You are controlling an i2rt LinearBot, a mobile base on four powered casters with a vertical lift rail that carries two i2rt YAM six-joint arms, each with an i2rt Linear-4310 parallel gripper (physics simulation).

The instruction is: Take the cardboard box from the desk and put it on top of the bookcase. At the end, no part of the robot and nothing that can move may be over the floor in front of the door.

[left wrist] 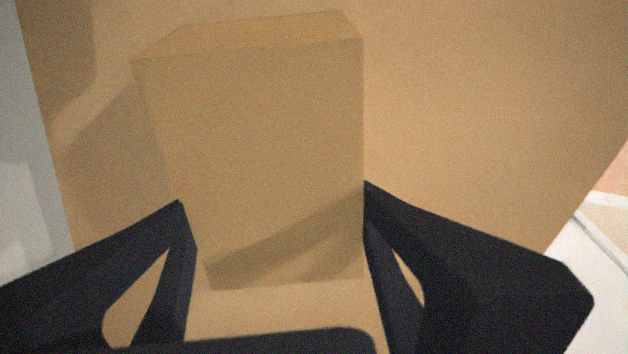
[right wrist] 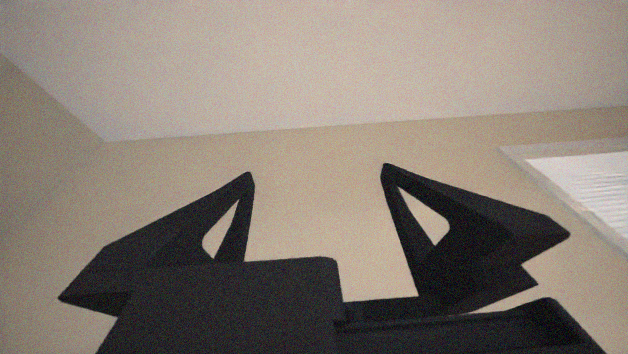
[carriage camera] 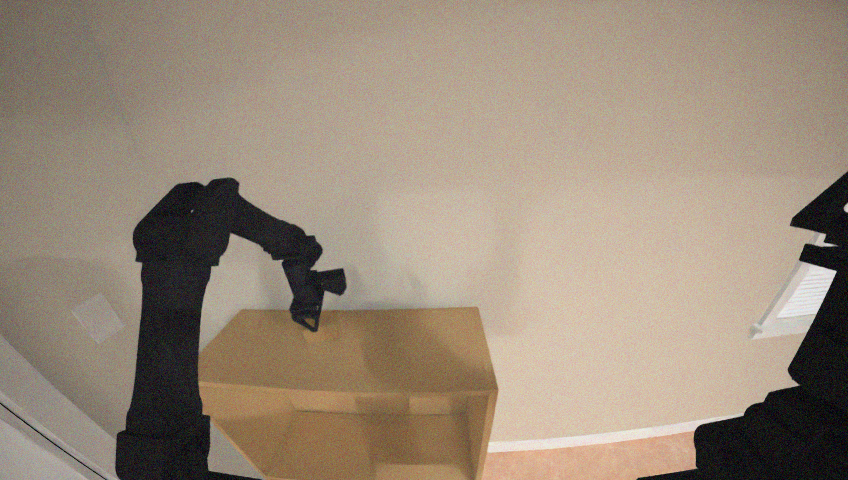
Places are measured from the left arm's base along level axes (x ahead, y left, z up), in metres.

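Where they show: left gripper, fingertip midpoint: [left wrist: 277,202] [carriage camera: 316,323]; right gripper, fingertip midpoint: [right wrist: 317,174].
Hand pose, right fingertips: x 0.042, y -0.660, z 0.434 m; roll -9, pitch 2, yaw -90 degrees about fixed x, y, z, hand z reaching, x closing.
After its pixels a point has its place.
The cardboard box [left wrist: 265,130] {x 0.423, y -0.023, z -0.030 m} is tan and sits between the fingers of my left gripper [carriage camera: 305,322] {x 0.416, y 0.011, z -0.041 m} [left wrist: 277,202] {x 0.416, y 0.011, z -0.041 m}, which is shut on it. The left gripper points down over the left back part of the bookcase's top. The tan bookcase [carriage camera: 416,356] {x 0.345, y -0.266, z -0.086 m} [left wrist: 475,120] {x 0.329, y -0.018, z -0.086 m} spreads below the box in the left wrist view, with the box's shadow on it at the left. I cannot tell whether the box touches the top. My right gripper [right wrist: 317,174] {x 0.042, y -0.660, z 0.434 m} is open and empty, raised in front of the wall at the far right. The desk does not show.
A wall [carriage camera: 565,178] {x 0.561, y -0.671, z 0.292 m} stands behind the bookcase. A window [carriage camera: 803,297] {x 0.551, y -1.823, z -0.190 m} [right wrist: 590,185] {x 0.551, y -1.879, z 0.691 m} is at the right. Pinkish floor [carriage camera: 595,463] {x 0.454, y -1.121, z -1.146 m} shows right of the bookcase. A white panel with a dark seam [carriage camera: 35,440] {x 0.052, y 0.535, z -0.068 m} is at the lower left; I cannot tell whether it is the door.
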